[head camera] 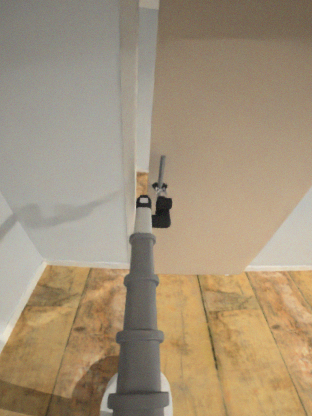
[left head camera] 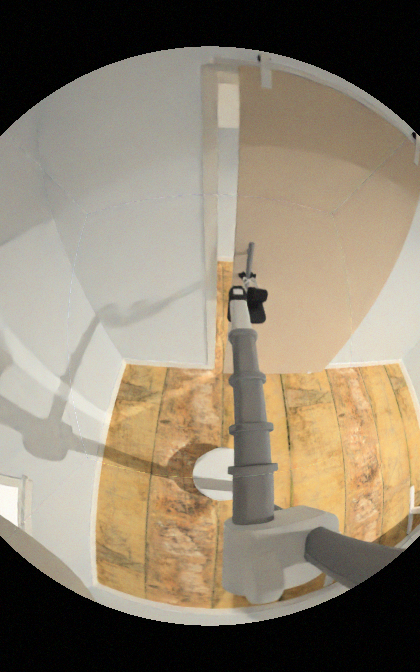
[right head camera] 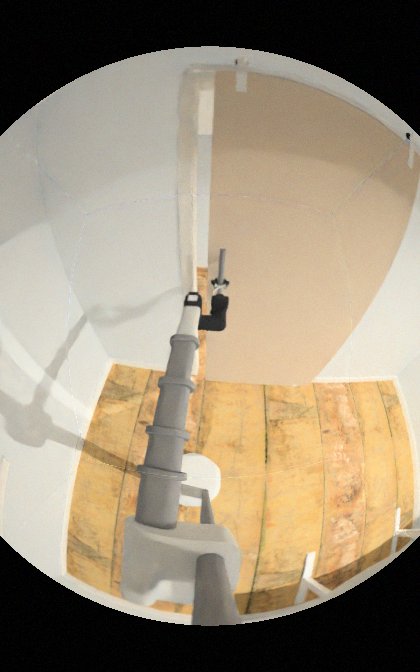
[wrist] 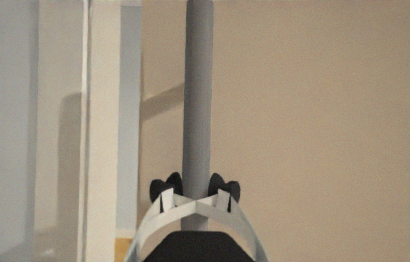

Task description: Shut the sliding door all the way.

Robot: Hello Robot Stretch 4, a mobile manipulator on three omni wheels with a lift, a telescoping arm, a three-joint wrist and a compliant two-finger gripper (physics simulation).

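Places are measured from the robot's base along level axes (x ahead, y left, z up), in metres.
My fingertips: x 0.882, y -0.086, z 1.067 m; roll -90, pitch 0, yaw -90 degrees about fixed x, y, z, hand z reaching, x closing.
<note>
Behind a point stands the place of what it marks.
The tan sliding door (head camera: 225, 125) {x 0.905, y -0.377, z 1.400 m} (left head camera: 310, 200) (right head camera: 280, 210) (wrist: 310, 125) {x 0.909, y -0.218, z 1.134 m} covers most of the doorway. A narrow upright gap stays between its left edge and the pale door frame (head camera: 129, 100) {x 0.963, y 0.088, z 1.460 m} (left head camera: 210, 150) (right head camera: 186, 150) (wrist: 102, 125) {x 1.019, y 0.061, z 1.129 m}; blue wall and a strip of wood floor show through it. The grey upright bar handle (head camera: 162, 167) {x 0.843, y -0.087, z 1.186 m} (left head camera: 251, 255) (right head camera: 222, 260) (wrist: 198, 100) {x 0.843, y -0.086, z 1.151 m} stands near the door's left edge. My gripper (head camera: 160, 188) {x 0.882, y -0.086, z 1.066 m} (left head camera: 247, 276) (right head camera: 220, 284) (wrist: 195, 186) {x 0.882, y -0.086, z 1.066 m} is shut on the handle's lower part, with one black fingertip on each side.
A blue-grey wall (head camera: 65, 125) {x 0.984, y 0.423, z 1.330 m} stands left of the frame. Another wall stretch (head camera: 290, 240) {x 0.938, y -1.393, z 0.508 m} shows right of the door. The overhead rail with hangers runs above the door in both side head views. My arm (head camera: 141, 300) {x 0.222, y 0.000, z 1.179 m} reaches out over the wood floor (head camera: 240, 340) {x 0.307, y -0.835, z -0.028 m}. White bars (right head camera: 306, 575) stand at the lower right.
</note>
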